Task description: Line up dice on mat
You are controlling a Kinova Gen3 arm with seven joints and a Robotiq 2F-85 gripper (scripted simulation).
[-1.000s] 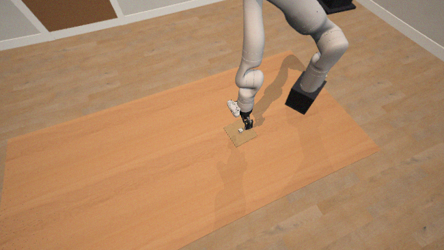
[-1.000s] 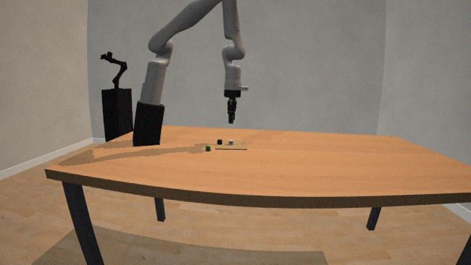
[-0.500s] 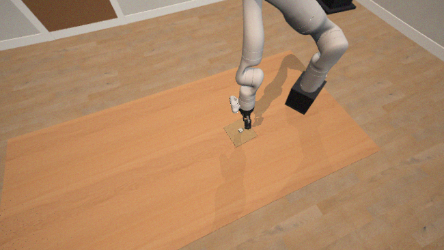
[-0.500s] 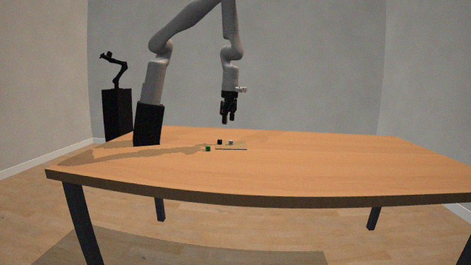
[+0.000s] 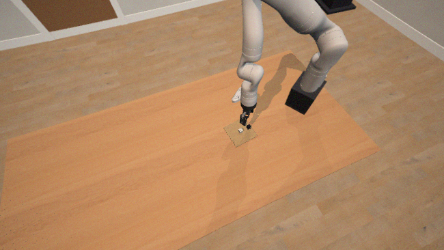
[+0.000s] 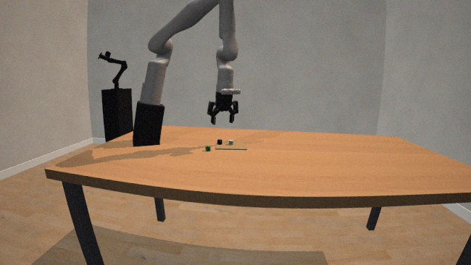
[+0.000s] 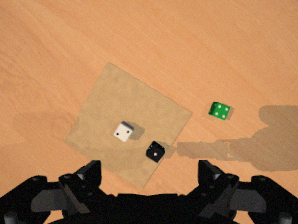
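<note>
Now: the green die 100 mm to the right of my hand, 100 mm below it and 40 mm behind it. Also, from my hand: white die: 100 mm below, 40 mm ahead, 20 mm to the left; black die: 100 mm below, 10 mm to the left, 10 mm behind; tan mat: 110 mm below, 40 mm ahead, 20 mm to the left.
</note>
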